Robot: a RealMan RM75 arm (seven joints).
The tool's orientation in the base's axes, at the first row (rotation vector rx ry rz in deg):
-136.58 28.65 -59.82
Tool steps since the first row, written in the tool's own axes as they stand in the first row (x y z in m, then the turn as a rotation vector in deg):
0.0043 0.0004 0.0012 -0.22 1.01 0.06
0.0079 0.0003 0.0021 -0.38 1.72 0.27
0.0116 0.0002 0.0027 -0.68 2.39 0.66
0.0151 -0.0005 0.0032 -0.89 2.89 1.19
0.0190 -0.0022 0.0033 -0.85 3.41 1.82
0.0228 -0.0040 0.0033 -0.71 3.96 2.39
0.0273 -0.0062 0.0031 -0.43 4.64 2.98
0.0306 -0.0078 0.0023 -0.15 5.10 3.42
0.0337 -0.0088 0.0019 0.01 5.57 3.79
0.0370 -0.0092 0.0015 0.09 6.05 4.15
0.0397 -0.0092 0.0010 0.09 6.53 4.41
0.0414 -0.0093 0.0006 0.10 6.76 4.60
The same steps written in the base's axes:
0.0036 -0.0022 0.0016 -0.23 -0.69 -0.73
0.0066 -0.0036 0.0032 -0.27 -1.13 -1.35
0.0094 -0.0053 0.0050 -0.26 -1.42 -2.13
0.0122 -0.0063 0.0071 -0.06 -1.57 -2.85
0.0150 -0.0069 0.0103 0.38 -1.83 -3.49
0.0176 -0.0073 0.0135 0.82 -2.19 -4.05
0.0207 -0.0079 0.0174 1.36 -2.71 -4.62
0.0224 -0.0085 0.0207 1.81 -3.10 -4.98
0.0242 -0.0093 0.0233 2.13 -3.46 -5.37
0.0261 -0.0108 0.0257 2.39 -3.79 -5.81
0.0274 -0.0123 0.0275 2.52 -4.11 -6.23
0.0282 -0.0132 0.0288 2.64 -4.25 -6.47

